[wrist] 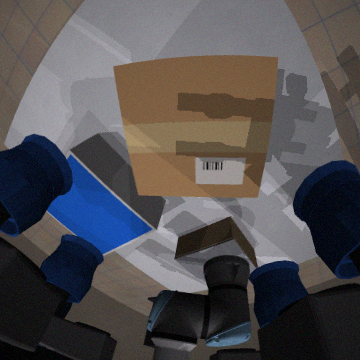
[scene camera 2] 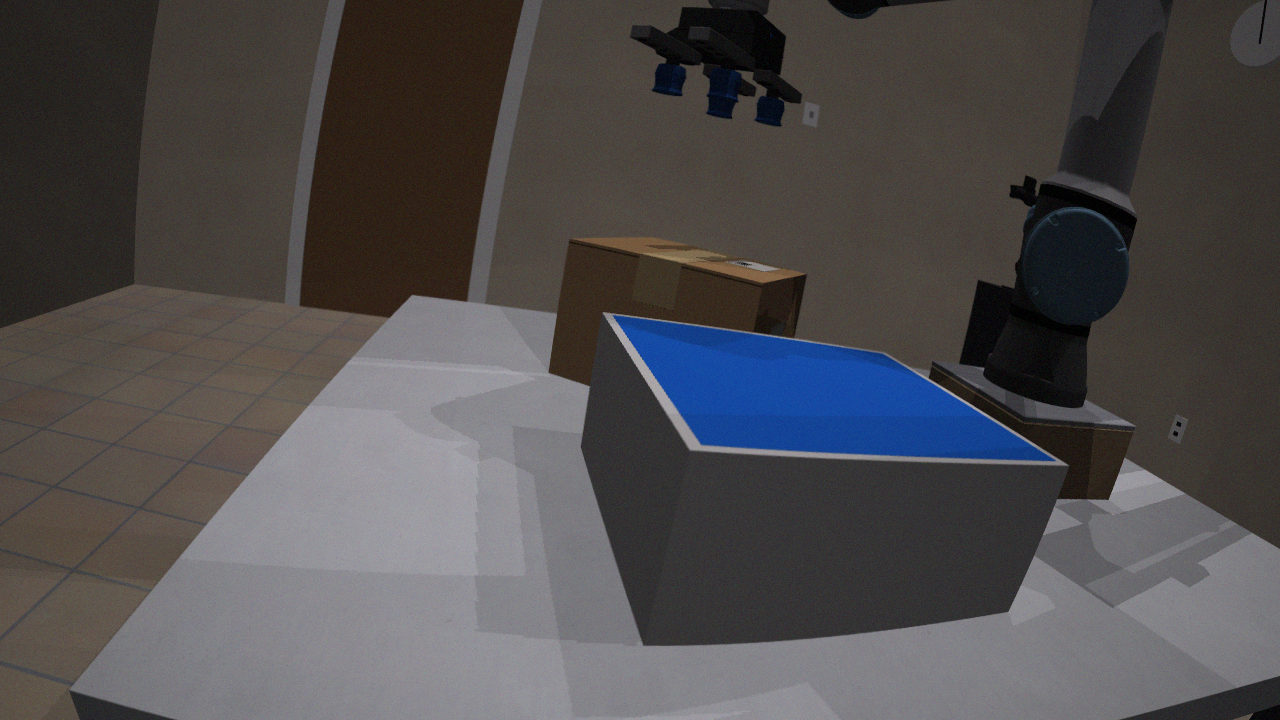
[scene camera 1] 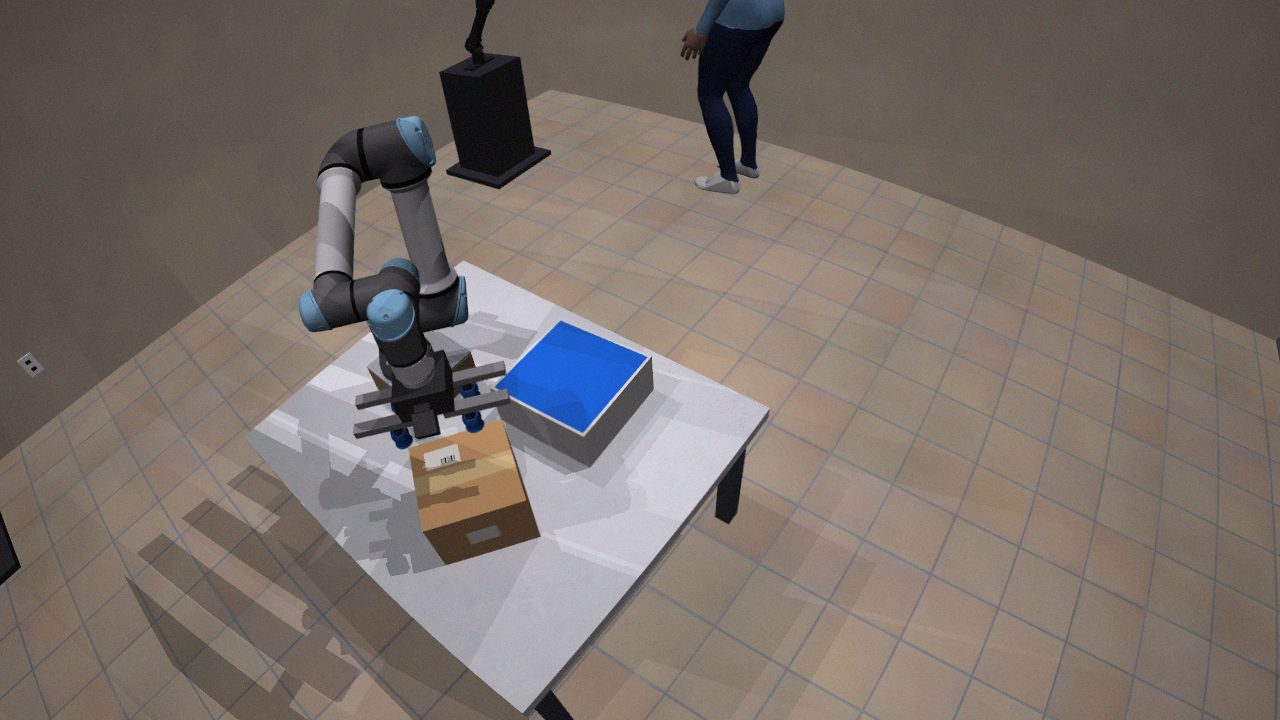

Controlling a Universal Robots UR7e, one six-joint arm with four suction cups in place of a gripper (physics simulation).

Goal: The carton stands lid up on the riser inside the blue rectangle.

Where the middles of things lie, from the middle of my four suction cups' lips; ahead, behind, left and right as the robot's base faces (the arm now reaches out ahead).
Scene:
Right now the brown carton [scene camera 2: 648, 277] is 28 cm below my suction cup.

